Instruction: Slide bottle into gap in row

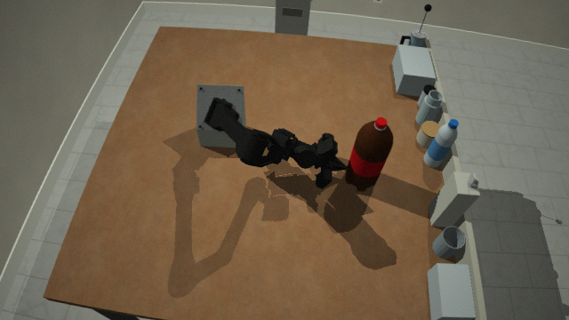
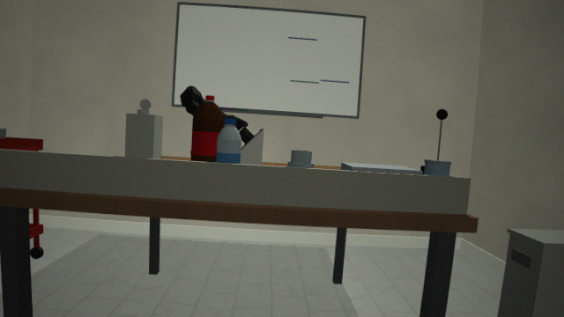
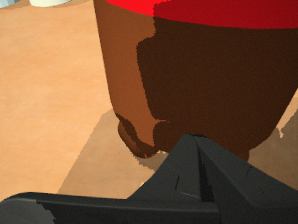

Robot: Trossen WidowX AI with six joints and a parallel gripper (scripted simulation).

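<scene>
My hand is 9 cm short of the cola bottle and 9 cm below it. From my hand the other things lie so: grey cup (37 cm ahead, 22 cm to the right, 3 cm below); blue-capped water bottle (35 cm ahead, 12 cm to the left, 5 cm above); cork-lidded jar (34 cm ahead, 21 cm to the left, 2 cm below).
</scene>
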